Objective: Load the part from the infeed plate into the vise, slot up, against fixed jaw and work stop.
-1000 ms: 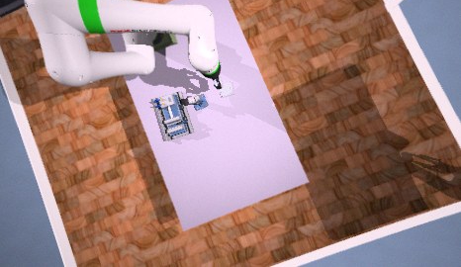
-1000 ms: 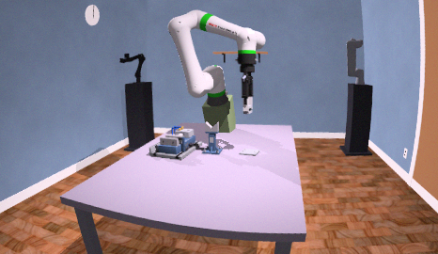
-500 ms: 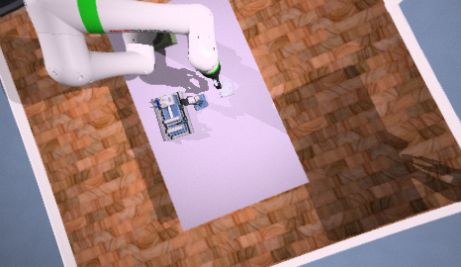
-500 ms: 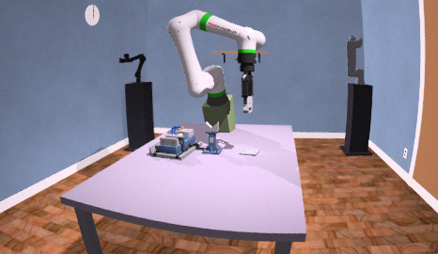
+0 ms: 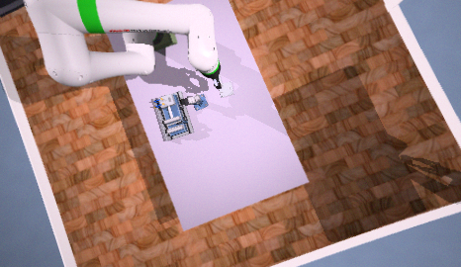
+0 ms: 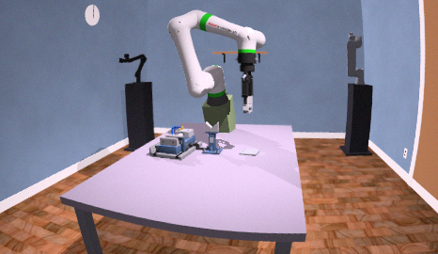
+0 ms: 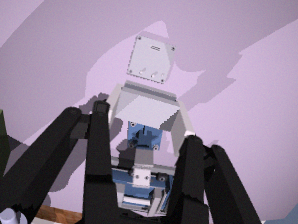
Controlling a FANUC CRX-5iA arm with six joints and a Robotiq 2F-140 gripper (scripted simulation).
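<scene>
Right now my hand is 30 mm above the part and 10 mm to the right of it. The rest, counted from my hand: air cylinder rod (380 mm to the right, 180 mm below, 10 mm ahead).
</scene>
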